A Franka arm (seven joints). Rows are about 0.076 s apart.
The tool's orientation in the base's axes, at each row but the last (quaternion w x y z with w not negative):
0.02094 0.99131 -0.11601 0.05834
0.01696 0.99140 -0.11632 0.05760
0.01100 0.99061 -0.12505 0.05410
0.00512 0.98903 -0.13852 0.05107
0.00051 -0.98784 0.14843 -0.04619
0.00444 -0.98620 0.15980 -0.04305
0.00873 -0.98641 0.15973 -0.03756
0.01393 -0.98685 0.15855 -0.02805
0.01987 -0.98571 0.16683 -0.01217
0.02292 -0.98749 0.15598 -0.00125
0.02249 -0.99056 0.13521 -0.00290
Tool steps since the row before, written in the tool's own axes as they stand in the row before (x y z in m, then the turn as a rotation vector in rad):
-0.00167 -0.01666 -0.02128 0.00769 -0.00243 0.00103
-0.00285 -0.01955 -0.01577 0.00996 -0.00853 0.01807
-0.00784 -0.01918 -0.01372 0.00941 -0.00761 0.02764
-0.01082 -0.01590 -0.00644 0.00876 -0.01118 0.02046
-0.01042 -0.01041 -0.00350 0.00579 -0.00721 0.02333
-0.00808 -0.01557 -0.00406 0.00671 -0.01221 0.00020
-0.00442 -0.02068 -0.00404 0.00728 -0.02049 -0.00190
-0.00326 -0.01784 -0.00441 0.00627 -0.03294 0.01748
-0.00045 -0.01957 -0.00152 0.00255 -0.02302 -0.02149
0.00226 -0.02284 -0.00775 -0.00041 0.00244 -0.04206
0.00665 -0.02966 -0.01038 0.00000 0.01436 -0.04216
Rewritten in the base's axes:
-0.00010 0.01775 0.02045 0.00811 0.00056 -0.00016
0.00005 0.02040 0.01492 0.01360 0.00517 -0.01694
-0.00421 0.02099 0.01262 0.01384 0.00407 -0.02650
-0.00662 0.01840 0.00536 0.01349 0.00786 -0.01941
-0.00718 0.01305 0.00269 0.00976 0.00490 -0.02260
-0.00309 0.01734 0.00372 0.01020 0.00947 0.00064
0.00201 0.02100 0.00432 0.01319 0.01713 0.00301
0.00221 0.01788 0.00488 0.01727 0.02963 -0.01593
0.00596 0.01856 0.00236 0.00931 0.02013 0.02251
0.00911 0.02066 0.00877 -0.00155 -0.00408 0.04191
0.01423 0.02631 0.01171 -0.00434 -0.01567 0.04147

